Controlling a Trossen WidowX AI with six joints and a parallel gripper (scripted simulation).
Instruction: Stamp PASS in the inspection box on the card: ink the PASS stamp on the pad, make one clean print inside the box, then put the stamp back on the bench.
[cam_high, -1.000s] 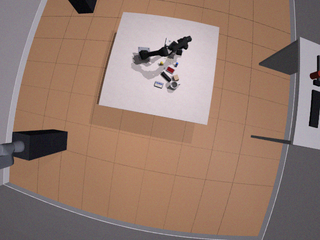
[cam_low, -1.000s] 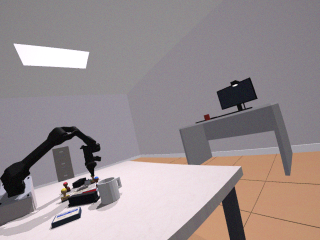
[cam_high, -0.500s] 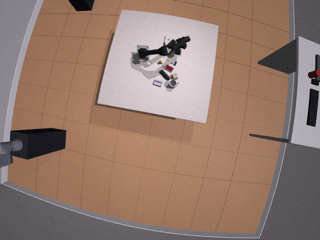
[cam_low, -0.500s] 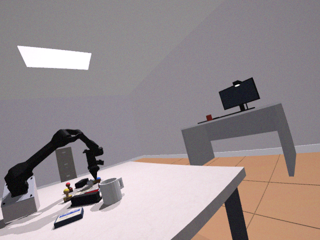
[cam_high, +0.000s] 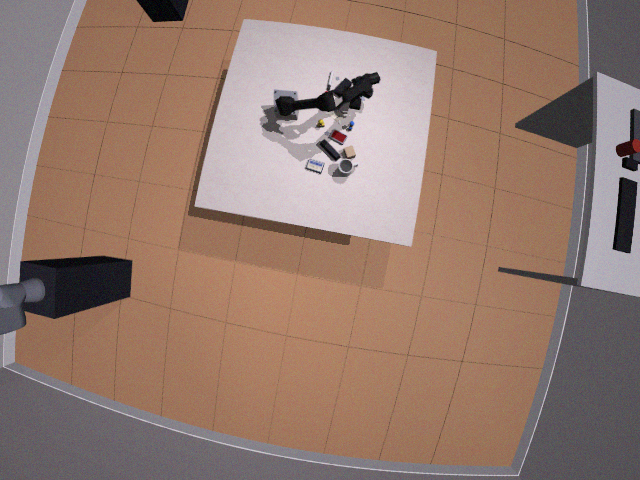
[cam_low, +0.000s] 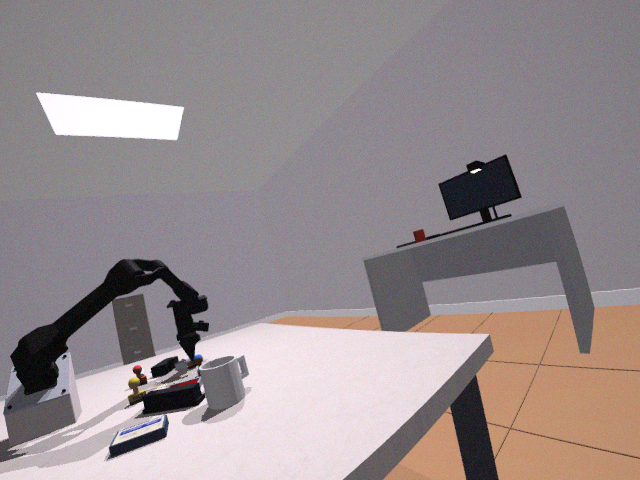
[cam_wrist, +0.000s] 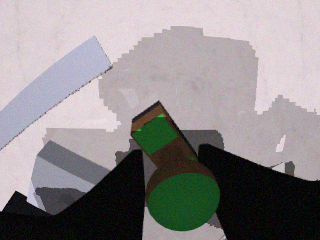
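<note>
Now: gripper tip 80 mm past the red ink pad, 230 mm to the left of it and 20 mm above it. The rest, counted from my gripper tip: black block 80 mm behind, 90 mm to the left, 10 mm below; grey strip 20 mm ahead, 100 mm to the left, 20 mm below; green-knobbed stamp right at my gripper tip.
</note>
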